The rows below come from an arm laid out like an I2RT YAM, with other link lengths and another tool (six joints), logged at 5 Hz.
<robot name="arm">
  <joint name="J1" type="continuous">
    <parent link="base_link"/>
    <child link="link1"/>
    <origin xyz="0 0 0.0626" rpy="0 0 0"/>
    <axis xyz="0 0 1"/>
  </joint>
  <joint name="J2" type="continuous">
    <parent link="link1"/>
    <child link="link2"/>
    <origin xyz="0.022 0.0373 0.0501" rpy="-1.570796 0 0"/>
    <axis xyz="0 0 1"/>
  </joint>
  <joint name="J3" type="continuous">
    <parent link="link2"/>
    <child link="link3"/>
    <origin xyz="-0.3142 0 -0.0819" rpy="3.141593 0 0"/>
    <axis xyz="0 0 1"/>
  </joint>
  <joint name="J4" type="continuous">
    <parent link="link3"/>
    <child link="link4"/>
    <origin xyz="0.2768 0.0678 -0.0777" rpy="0 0 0"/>
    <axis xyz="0 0 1"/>
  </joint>
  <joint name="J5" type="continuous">
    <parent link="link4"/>
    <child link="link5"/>
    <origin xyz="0.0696 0.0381 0.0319" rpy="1.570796 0 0"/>
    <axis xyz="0 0 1"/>
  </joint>
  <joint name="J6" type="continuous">
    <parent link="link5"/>
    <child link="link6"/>
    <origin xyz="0.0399 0 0.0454" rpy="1.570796 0 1.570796"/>
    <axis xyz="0 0 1"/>
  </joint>
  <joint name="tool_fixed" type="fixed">
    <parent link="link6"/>
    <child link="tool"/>
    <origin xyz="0.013 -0.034 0.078" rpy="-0.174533 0 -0.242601"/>
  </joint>
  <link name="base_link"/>
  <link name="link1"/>
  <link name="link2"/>
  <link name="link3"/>
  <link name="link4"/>
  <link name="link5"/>
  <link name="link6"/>
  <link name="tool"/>
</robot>
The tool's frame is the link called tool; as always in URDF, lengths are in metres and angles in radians. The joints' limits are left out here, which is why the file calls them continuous.
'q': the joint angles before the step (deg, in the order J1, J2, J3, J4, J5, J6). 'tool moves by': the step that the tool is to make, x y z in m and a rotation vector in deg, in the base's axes. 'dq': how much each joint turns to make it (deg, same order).
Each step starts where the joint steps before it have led.
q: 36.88 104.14 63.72 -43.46 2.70 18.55
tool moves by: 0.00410 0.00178 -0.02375 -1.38 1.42 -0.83
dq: 0.00 3.84 0.00 1.84 0.32 0.81
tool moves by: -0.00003 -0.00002 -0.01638 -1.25 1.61 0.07
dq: 0.00 2.54 0.00 0.50 0.03 -0.07
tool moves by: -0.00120 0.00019 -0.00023 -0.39 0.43 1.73
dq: 0.00 0.00 0.01 -0.49 0.00 -1.73
